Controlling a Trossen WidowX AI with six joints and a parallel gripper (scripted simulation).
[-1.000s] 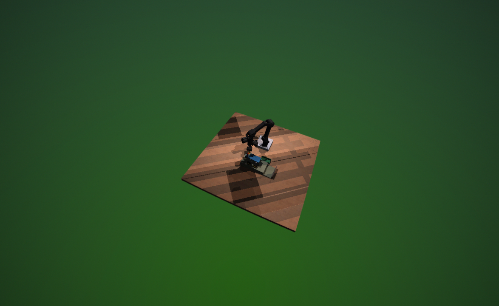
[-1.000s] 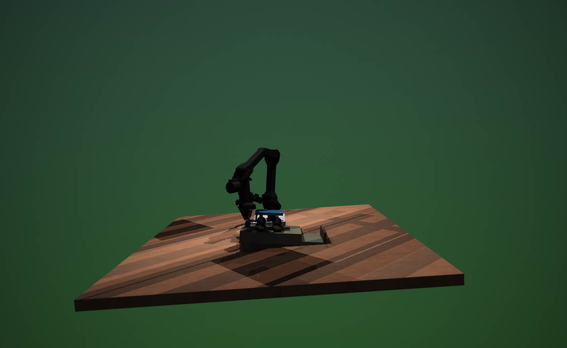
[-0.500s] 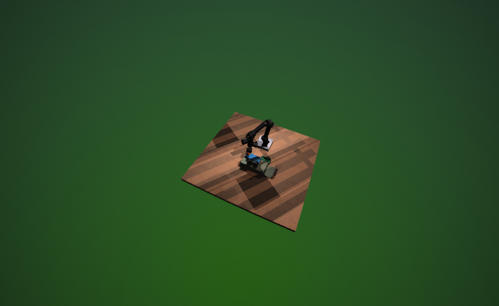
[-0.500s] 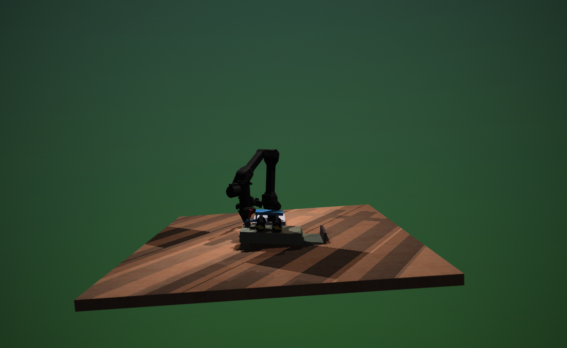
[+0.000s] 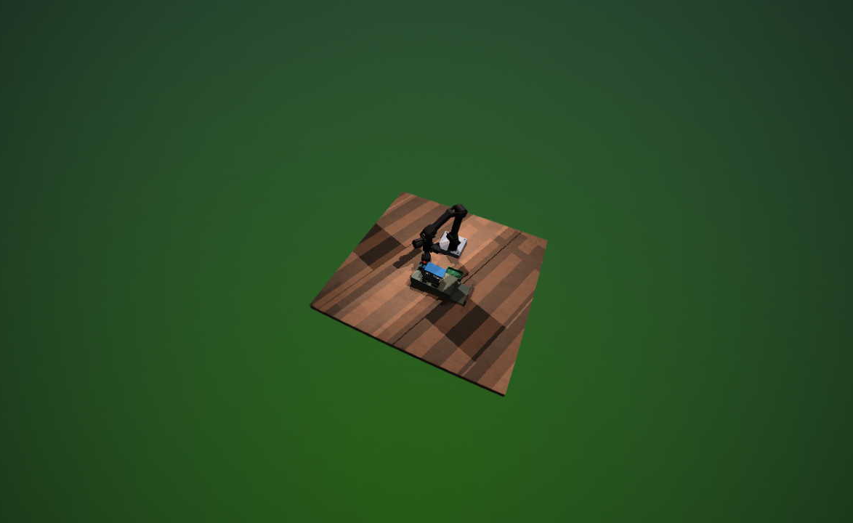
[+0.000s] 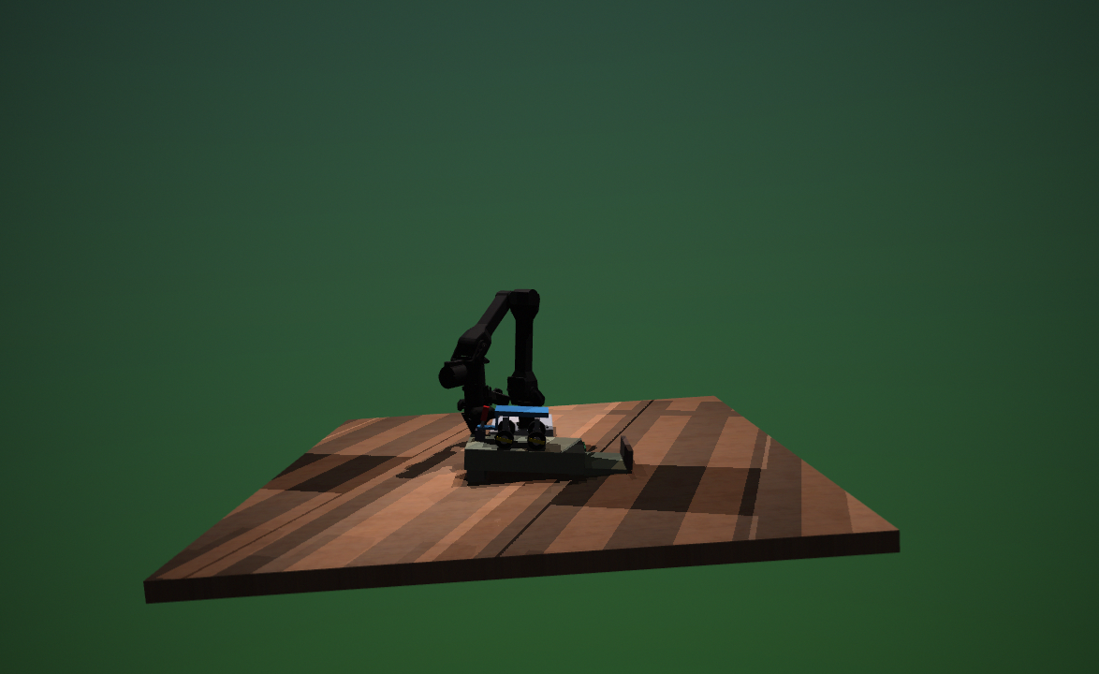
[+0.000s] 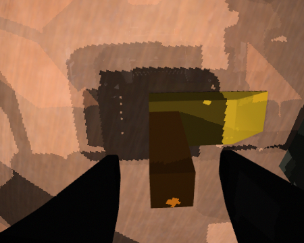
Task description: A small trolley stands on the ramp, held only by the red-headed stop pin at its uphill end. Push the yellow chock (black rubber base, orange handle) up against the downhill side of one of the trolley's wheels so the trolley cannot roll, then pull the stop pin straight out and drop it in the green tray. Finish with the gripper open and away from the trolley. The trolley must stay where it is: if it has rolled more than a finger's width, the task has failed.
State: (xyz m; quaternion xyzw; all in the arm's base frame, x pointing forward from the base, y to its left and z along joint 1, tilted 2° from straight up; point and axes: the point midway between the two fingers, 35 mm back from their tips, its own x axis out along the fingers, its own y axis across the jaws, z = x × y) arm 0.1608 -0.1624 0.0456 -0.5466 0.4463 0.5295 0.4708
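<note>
Right now my gripper tip is 2 cm short of the yellow chock and 3 cm above it. Also, from my gripper tip: trolley (17 cm ahead, 9 cm to the left, 6 cm above); then red-headed stop pin (13 cm ahead, 8 cm above); then ramp (17 cm ahead, 10 cm to the left).
</note>
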